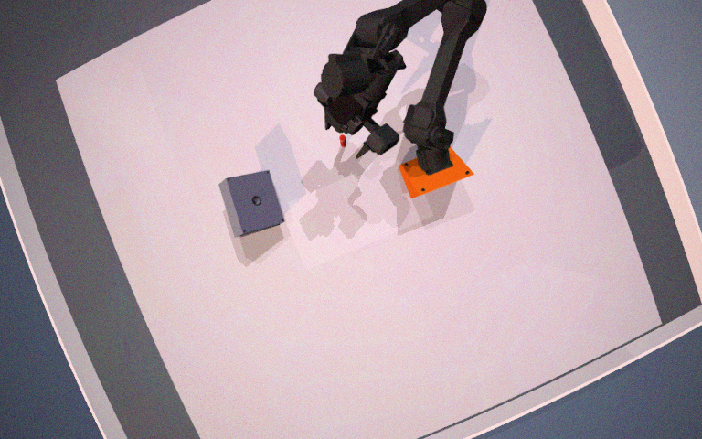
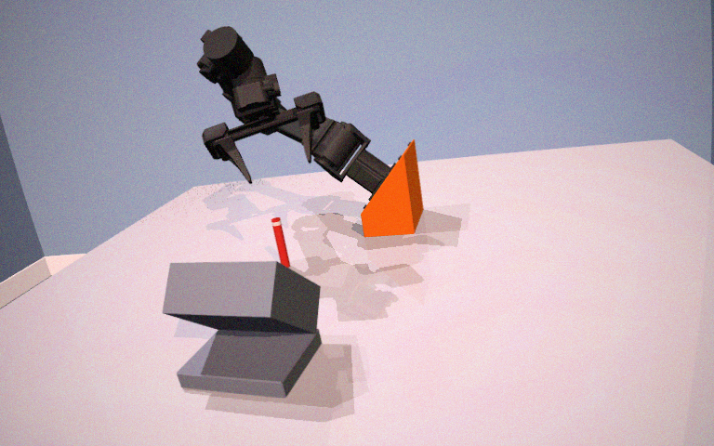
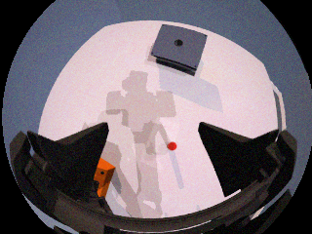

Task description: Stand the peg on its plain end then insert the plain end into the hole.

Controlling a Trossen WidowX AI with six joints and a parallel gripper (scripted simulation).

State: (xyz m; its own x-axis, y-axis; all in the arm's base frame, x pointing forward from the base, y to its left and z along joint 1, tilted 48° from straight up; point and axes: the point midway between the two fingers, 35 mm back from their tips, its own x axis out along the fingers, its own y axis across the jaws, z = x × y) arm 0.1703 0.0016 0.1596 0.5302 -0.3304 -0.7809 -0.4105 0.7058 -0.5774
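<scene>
Now: the red peg 10 cm below my gripper tip, 3 cm to the right of it and 1 cm behind it. The rest, counted from my gripper tip: grey foot (26 cm ahead, 15 cm below, 4 cm to the left); then panel (25 cm ahead, 8 cm below, 4 cm to the left).
</scene>
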